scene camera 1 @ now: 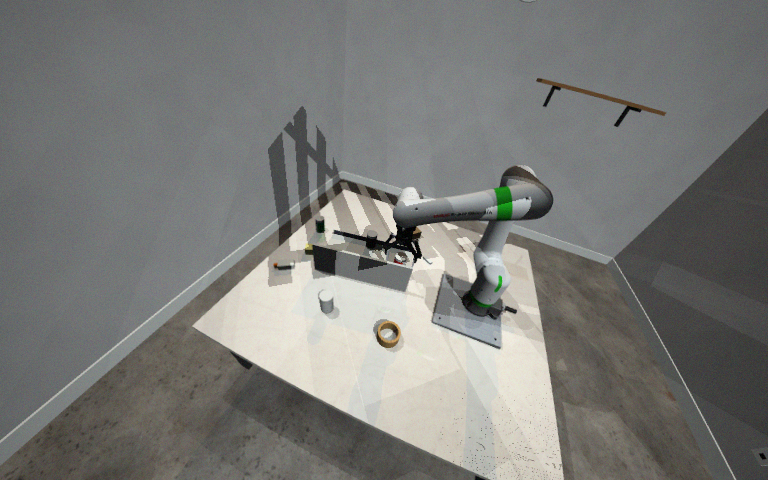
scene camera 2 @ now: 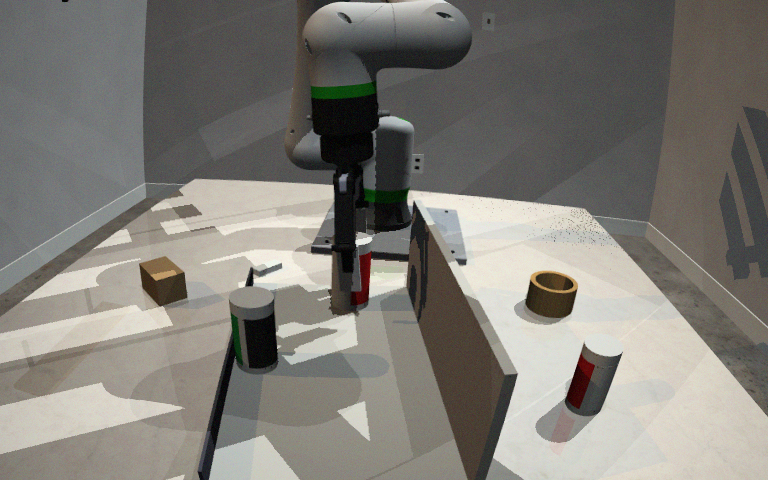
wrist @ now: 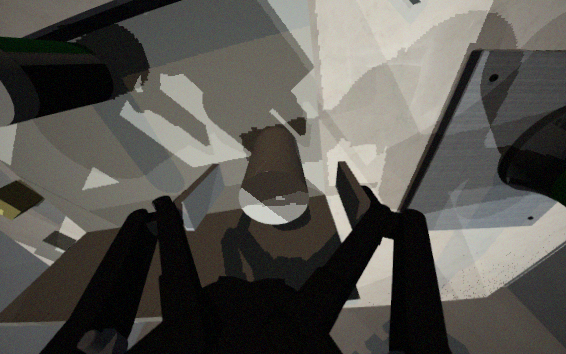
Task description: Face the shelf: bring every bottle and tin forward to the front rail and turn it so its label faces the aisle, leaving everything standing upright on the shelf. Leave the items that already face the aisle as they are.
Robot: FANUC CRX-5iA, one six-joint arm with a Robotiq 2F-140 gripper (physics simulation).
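Frame: origin at the arm's base, x up, y back, z right, level; centimetres.
Seen in the pictures: gripper, fingertip midpoint: [scene camera 1: 399, 263] [scene camera 2: 355, 267] [wrist: 277, 175]; arm's base at its link origin: [scene camera 1: 476, 303] [scene camera 2: 379, 219] [wrist: 549, 148].
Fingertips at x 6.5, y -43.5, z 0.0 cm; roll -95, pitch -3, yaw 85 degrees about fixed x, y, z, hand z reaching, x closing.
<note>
Offsets run from my fingertips to a thing's top centre. "pt": to the spot under its first point.
A white can with a red label {dz +0.6, dx +4.9, dy -0.3 cm} [scene camera 1: 399, 259] [scene camera 2: 362, 277] [wrist: 278, 175] stands upright on the shelf [scene camera 1: 396, 277] [scene camera 2: 317, 418], away from the front rail [scene camera 1: 353, 236] [scene camera 2: 216, 396] [wrist: 100, 19]. In scene camera 2, red shows on its right side. My gripper [scene camera 1: 403, 251] [scene camera 2: 347, 263] [wrist: 277, 175] is open, its fingers on either side of this can with gaps in the wrist view. A black and green tin {dz +10.1, dx +3.9, dy -20.7 cm} [scene camera 1: 371, 240] [scene camera 2: 254, 328] [wrist: 70, 75] stands upright against or near the rail, green towards it. A dark green bottle {dz +9.3, dx +1.3, dy -54.7 cm} [scene camera 1: 320, 224] stands near the shelf's far left end.
The tall back panel {pt dz -14.8, dx +6.0, dy -27.5 cm} [scene camera 2: 464, 333] [wrist: 65, 290] borders the shelf. Behind it are a red-labelled white can {dz -34.6, dx +1.6, dy -21.5 cm} [scene camera 1: 326, 301] [scene camera 2: 594, 376] and a wooden ring {dz -34.9, dx -3.3, dy +8.5 cm} [scene camera 1: 380, 333] [scene camera 2: 550, 302]. A brown block {dz +35.0, dx -3.3, dy -2.0 cm} [scene camera 2: 163, 281] and small pale piece {dz +18.6, dx -7.1, dy +12.8 cm} [scene camera 2: 266, 267] lie beyond the rail.
</note>
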